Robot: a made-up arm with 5 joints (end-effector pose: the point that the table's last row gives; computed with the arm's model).
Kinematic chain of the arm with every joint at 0, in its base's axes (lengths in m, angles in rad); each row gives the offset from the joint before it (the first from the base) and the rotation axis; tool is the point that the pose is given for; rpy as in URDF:
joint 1: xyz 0.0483 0 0.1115 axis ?
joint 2: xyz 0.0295 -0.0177 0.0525 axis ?
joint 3: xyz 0.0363 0 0.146 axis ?
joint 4: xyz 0.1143 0 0.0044 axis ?
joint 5: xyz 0.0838 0.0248 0 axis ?
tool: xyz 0 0 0 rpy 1.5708 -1.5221 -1.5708
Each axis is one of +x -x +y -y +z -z.
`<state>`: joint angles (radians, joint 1 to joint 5).
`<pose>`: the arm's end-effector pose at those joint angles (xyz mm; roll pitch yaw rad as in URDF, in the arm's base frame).
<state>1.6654 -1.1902 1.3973 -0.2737 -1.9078</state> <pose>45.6 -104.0 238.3 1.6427 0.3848 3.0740</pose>
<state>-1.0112 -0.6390 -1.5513 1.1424 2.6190</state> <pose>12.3 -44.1 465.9 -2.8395 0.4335 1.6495</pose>
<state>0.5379 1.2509 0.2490 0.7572 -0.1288</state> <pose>171.2 -65.1 -3.1 -0.1436 0.6735 -0.7658</pose>
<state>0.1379 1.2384 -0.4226 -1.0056 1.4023</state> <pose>389.2 -40.1 112.9 -1.7651 -0.2132 1.4745</pose>
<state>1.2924 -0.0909 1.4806 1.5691 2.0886</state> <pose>53.7 6.8 185.8 1.3664 -0.4607 0.3703</pose>
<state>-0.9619 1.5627 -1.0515 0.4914 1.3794</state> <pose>227.1 268.8 6.2 -0.5551 -0.1283 2.3292</pose>
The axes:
joint 1: -z
joint 2: +y
joint 3: +y
joint 4: +y
joint 5: -x

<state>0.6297 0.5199 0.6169 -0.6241 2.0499</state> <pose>261.5 -146.6 129.7 -1.0162 0.3721 1.1626</pose>
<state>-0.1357 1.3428 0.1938 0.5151 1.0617</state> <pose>195.4 27.3 -26.7 0.4167 0.2474 1.2013</pose>
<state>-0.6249 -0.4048 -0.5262 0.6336 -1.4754</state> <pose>166.0 93.6 431.4 1.8685 -0.0446 -0.9596</pose>
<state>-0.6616 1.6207 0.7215 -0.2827 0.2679</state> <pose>89.4 41.0 -38.5 0.1151 0.4760 0.9088</pose>
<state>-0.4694 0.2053 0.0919 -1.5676 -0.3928</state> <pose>250.4 110.5 350.3 3.0100 -0.2708 -2.2127</pose>
